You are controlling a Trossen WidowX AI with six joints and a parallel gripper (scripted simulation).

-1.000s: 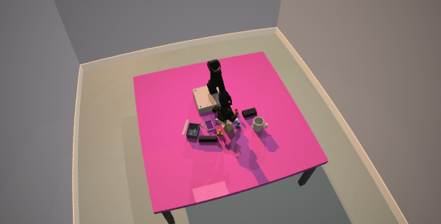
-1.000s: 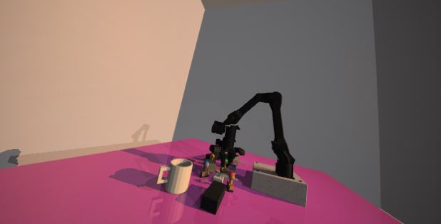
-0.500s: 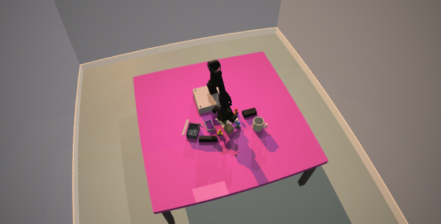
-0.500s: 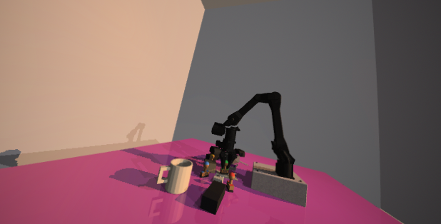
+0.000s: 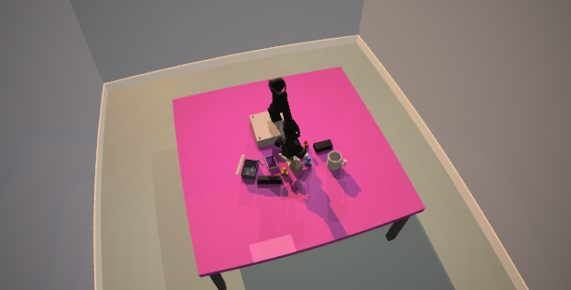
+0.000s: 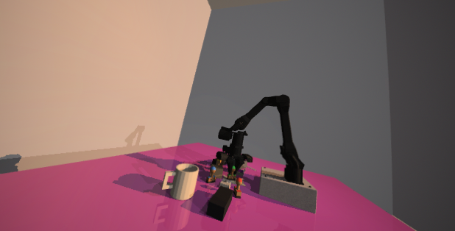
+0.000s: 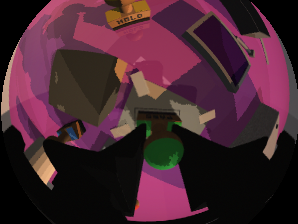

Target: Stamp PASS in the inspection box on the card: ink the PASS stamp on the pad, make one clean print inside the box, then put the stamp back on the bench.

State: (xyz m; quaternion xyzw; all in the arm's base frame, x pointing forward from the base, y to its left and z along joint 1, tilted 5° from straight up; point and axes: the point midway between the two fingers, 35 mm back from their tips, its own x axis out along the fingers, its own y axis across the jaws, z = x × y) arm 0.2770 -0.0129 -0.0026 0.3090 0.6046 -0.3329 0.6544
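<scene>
Right now my gripper tip is right at the green-knobbed stamp. From my gripper tip the other things lie so: blue-knobbed stamp: 8 cm ahead, 8 cm to the left; then white card: 1 cm behind, 3 cm below; then tan block: 8 cm ahead, 1 cm to the left.
</scene>
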